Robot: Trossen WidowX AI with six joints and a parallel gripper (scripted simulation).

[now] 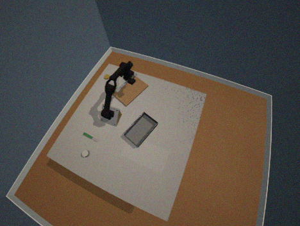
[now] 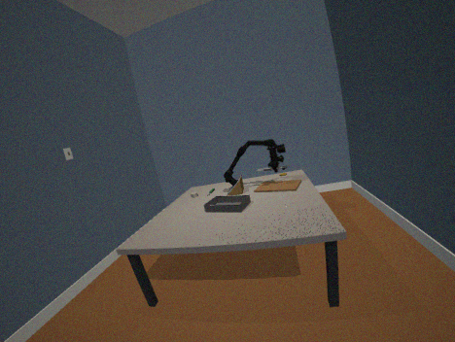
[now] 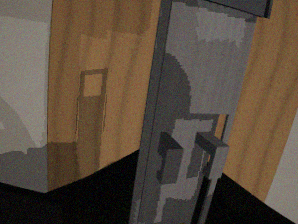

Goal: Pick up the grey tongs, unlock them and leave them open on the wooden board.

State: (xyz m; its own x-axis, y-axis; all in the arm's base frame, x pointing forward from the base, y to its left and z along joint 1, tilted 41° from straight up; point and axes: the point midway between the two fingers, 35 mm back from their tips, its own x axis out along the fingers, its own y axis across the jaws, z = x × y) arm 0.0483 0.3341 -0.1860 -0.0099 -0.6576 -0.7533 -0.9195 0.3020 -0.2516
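My gripper tip is 10 mm to the left of the wooden board and 120 mm above it. From my gripper tip the other things lie so: roasting tin (290 mm ahead, 420 mm to the right, 100 mm below); then yellow disc (370 mm behind, 90 mm to the left, 120 mm below); then yellow slider (10 mm to the right, 40 mm above).
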